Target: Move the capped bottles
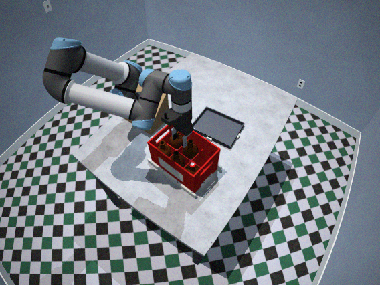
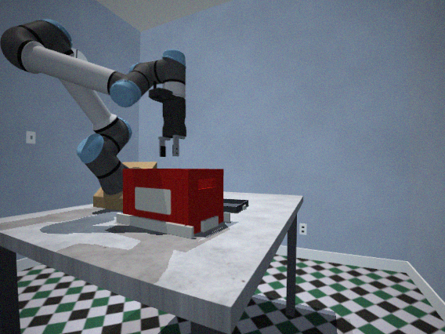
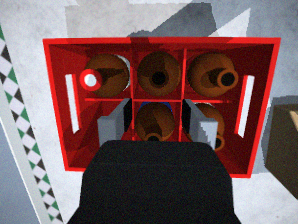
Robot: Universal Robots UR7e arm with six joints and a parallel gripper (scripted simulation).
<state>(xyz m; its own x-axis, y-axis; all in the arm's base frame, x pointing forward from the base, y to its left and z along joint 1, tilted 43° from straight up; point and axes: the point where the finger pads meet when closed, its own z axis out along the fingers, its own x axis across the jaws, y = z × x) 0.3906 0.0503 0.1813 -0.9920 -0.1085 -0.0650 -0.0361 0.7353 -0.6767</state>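
Right now my hand is 14 cm above the capped bottle, 9 cm short of it and 2 cm to the left of it. Round my hand: dark tray (33 cm to the left, 22 cm below, 3 cm behind); then crate (15 cm below, 2 cm to the left).
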